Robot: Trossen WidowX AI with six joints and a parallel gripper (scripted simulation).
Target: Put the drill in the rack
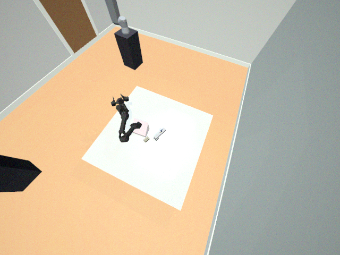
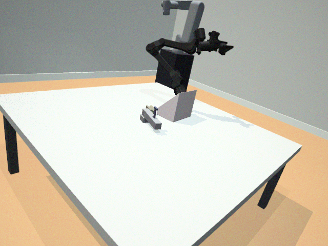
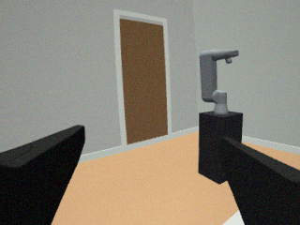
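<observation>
Right now the dark blue drill is 540 mm ahead of my gripper tip, 40 mm to the left of it and 390 mm below it. Also, from my gripper tip: long grey block: 530 mm ahead, 440 mm below.
</observation>
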